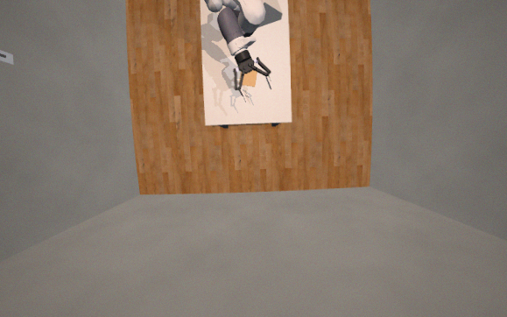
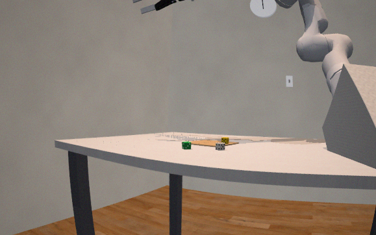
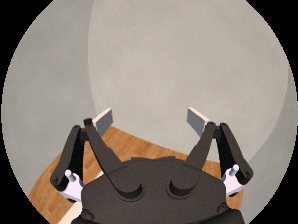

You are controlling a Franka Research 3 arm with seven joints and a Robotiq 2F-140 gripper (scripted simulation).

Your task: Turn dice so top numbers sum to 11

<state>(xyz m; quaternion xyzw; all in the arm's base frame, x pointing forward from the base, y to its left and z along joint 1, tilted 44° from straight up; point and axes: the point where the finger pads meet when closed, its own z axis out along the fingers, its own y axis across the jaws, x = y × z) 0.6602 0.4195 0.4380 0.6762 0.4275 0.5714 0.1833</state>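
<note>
Right now my hand is 30 cm past the green die, 12 cm to the right of it and 54 cm above it. From my hand the other things lie so: yellow die 36 cm behind, 5 cm to the right, 54 cm below; then white die 39 cm behind, 8 cm to the left, 54 cm below; then tan mat 31 cm behind, 5 cm to the right, 55 cm below.
</note>
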